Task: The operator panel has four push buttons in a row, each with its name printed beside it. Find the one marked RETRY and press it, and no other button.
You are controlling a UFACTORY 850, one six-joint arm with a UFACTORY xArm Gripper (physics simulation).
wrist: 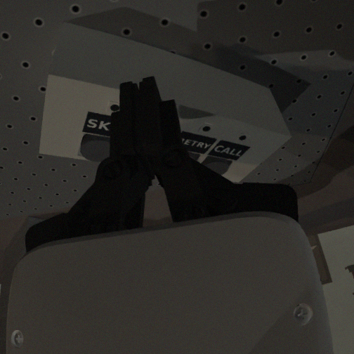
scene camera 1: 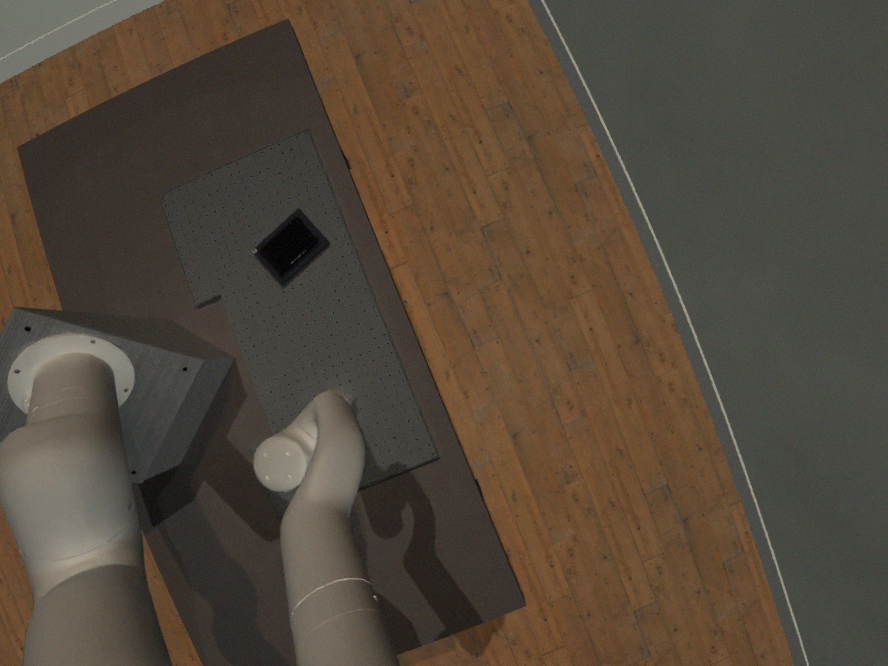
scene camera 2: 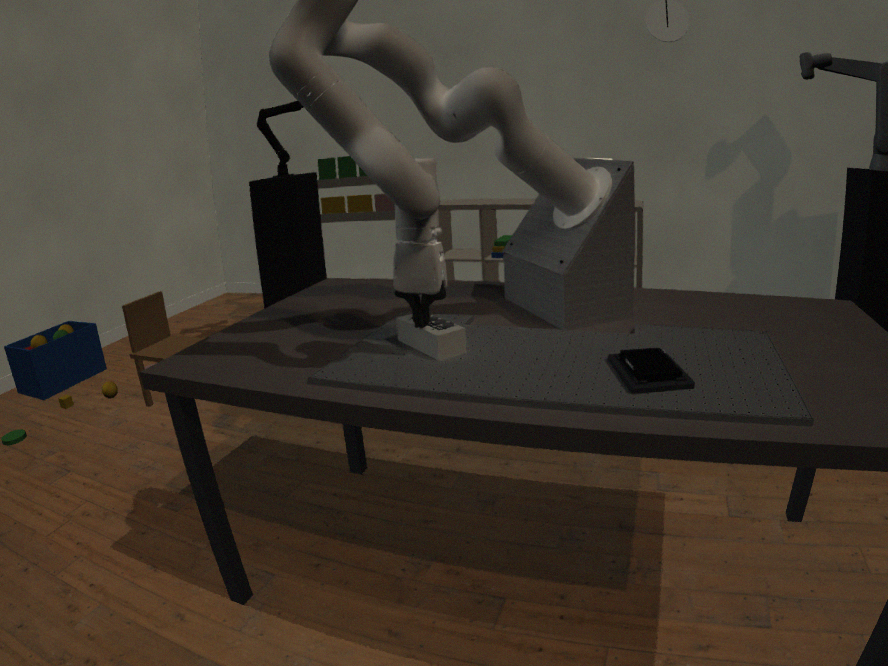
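Note:
The operator panel is a pale box on the perforated board, mostly hidden by the arm in scene camera 1. In the wrist view the label starting "SK" is at the left, with its round grey button below. The RETRY label, its first letter covered, is right of the fingers, beside the CALL label at the right end. The RETRY button is mostly hidden behind the finger linkage. My gripper is shut and empty, its tips low over the panel. Contact with a button cannot be made out.
The perforated board lies on the dark table. A black square device lies on the board, apart from the panel. The arm's metal pedestal stands behind the board.

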